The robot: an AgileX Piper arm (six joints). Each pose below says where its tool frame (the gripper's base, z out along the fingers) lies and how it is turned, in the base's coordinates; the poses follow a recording.
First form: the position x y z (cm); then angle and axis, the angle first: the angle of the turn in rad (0 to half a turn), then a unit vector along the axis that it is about.
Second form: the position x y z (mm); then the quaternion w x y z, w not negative. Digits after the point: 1 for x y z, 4 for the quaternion.
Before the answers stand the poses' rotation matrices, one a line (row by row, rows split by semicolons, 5 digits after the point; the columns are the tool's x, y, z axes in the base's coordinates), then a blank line. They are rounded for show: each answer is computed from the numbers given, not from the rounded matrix.
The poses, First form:
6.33 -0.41 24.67 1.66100 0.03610 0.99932 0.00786
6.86 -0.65 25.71 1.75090 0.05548 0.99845 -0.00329
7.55 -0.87 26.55 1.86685 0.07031 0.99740 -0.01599
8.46 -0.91 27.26 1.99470 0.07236 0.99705 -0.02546
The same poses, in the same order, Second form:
-0.08866 0.03150 0.99556; 0.04715 0.99851 -0.02739; -0.99495 0.04452 -0.09001
-0.17550 0.06855 0.98209; 0.06208 0.99636 -0.05846; -0.98252 0.05071 -0.17912
-0.28536 0.10588 0.95255; 0.07529 0.99328 -0.08785; -0.95546 0.04665 -0.29142
-0.40393 0.12503 0.90620; 0.07862 0.99170 -0.10178; -0.91140 0.03013 -0.41041

63.3 -4.1 246.7 0.6745 0.0267 0.7378 0.0058
68.6 -6.5 257.1 0.6407 0.0426 0.7666 -0.0025
75.5 -8.7 265.5 0.5951 0.0565 0.8016 -0.0129
84.6 -9.1 272.6 0.5425 0.0608 0.8376 -0.0214

